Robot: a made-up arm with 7 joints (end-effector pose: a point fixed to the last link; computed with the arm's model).
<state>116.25 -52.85 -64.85 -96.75 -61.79 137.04 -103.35</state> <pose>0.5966 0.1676 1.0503 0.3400 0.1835 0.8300 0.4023</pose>
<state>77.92 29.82 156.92 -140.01 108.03 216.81 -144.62</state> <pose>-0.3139 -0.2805 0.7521 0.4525 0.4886 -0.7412 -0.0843</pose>
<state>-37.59 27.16 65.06 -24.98 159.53 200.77 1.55</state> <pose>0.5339 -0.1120 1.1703 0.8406 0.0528 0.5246 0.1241</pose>
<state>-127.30 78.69 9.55 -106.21 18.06 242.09 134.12</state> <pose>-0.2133 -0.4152 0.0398 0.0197 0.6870 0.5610 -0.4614</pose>
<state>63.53 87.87 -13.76 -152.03 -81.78 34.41 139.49</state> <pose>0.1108 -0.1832 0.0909 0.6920 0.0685 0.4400 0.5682</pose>
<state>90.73 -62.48 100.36 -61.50 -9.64 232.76 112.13</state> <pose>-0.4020 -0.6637 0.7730 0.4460 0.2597 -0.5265 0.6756</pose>
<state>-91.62 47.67 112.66 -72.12 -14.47 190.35 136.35</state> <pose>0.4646 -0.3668 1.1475 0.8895 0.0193 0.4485 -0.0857</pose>
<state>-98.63 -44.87 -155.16 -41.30 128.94 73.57 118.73</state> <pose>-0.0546 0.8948 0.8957 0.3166 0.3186 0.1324 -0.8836</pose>
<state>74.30 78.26 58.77 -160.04 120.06 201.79 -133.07</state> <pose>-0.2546 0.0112 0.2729 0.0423 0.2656 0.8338 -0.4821</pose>
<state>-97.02 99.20 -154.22 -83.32 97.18 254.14 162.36</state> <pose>-0.2733 -0.5360 0.9217 0.0797 0.4008 -0.0256 0.9123</pose>
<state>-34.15 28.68 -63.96 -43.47 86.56 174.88 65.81</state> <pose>0.1687 -0.5743 1.1897 0.3314 0.0687 0.5212 -0.7835</pose>
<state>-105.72 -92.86 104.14 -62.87 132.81 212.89 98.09</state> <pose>0.6393 0.4471 0.4274 0.6950 -0.1351 0.6339 -0.3112</pose>
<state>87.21 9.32 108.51 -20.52 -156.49 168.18 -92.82</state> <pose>-0.2318 0.0365 1.3897 0.4467 -0.1226 0.0466 0.8850</pose>
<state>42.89 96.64 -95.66 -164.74 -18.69 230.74 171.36</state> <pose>0.2122 -0.3214 0.5518 0.0422 0.2632 -0.6974 0.6652</pose>
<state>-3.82 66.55 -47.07 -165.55 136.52 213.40 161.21</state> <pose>-0.0632 -0.2323 0.3420 0.0450 -0.7000 -0.0876 0.7073</pose>
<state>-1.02 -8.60 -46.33 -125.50 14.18 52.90 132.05</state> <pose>0.4210 -0.4481 0.6243 0.2438 0.0443 -0.8210 -0.5144</pose>
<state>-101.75 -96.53 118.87 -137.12 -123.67 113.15 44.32</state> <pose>0.4680 -0.1848 0.2258 0.8025 -0.0681 0.5653 -0.1782</pose>
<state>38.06 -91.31 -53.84 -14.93 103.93 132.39 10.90</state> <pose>-0.6377 -0.7017 0.5472 0.5920 0.3842 -0.2655 -0.6568</pose>
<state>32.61 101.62 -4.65 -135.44 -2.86 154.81 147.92</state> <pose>-0.0275 -0.0738 -0.1078 0.6578 0.4060 -0.6336 0.0315</pose>
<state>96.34 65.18 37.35 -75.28 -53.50 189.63 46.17</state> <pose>-0.4700 0.6854 0.4285 0.5243 -0.4992 -0.6898 0.0078</pose>
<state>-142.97 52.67 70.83 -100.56 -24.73 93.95 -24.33</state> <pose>0.0857 -0.7968 0.5415 0.2831 -0.9048 0.3149 -0.0450</pose>
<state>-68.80 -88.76 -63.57 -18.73 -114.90 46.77 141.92</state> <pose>-0.4930 0.8174 0.5645 0.2053 0.9498 -0.1149 0.2061</pose>
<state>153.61 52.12 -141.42 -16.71 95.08 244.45 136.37</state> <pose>-0.4766 0.2862 1.1053 0.7714 0.2037 -0.2360 0.5548</pose>
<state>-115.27 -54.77 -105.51 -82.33 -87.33 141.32 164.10</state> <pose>-0.3825 0.7266 0.7400 0.3949 -0.8982 0.0457 0.1876</pose>
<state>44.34 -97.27 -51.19 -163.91 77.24 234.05 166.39</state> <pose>0.2441 -0.1816 0.7081 0.3402 0.7273 0.3737 0.4644</pose>
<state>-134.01 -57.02 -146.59 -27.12 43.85 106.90 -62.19</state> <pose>0.5423 0.7450 0.8474 0.5826 -0.4100 -0.6749 -0.1925</pose>
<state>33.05 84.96 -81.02 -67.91 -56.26 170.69 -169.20</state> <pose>0.8708 -0.0551 0.4290 0.0750 -0.4864 0.5083 -0.7067</pose>
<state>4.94 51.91 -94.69 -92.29 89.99 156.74 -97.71</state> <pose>0.3052 -0.6327 0.8945 0.5521 0.7888 -0.1204 0.2418</pose>
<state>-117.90 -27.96 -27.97 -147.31 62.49 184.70 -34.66</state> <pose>-0.4487 -0.1866 0.6990 0.3832 -0.0037 -0.8668 0.3191</pose>
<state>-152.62 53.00 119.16 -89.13 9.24 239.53 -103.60</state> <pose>0.0059 -0.5379 1.0326 0.7764 0.2610 -0.3546 0.4510</pose>
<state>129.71 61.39 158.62 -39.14 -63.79 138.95 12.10</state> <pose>-0.4416 0.4170 1.2574 0.7080 -0.0600 -0.4560 0.5358</pose>
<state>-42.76 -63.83 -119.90 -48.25 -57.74 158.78 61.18</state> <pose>-0.8557 0.2587 0.7607 0.4999 -0.4116 -0.7273 0.2276</pose>
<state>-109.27 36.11 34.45 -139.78 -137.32 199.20 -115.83</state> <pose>0.2006 -0.3566 0.3091 0.2620 0.0434 0.9584 0.1041</pose>
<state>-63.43 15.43 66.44 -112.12 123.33 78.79 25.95</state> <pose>0.7348 0.0098 0.6598 0.8481 -0.3062 0.1776 0.3942</pose>
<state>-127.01 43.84 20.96 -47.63 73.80 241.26 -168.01</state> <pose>-0.3829 -0.6482 0.8180 0.5833 0.4724 -0.5106 -0.4194</pose>
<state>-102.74 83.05 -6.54 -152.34 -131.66 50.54 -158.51</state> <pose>-0.0837 0.0855 0.0121 0.6989 0.3676 -0.6020 0.1183</pose>
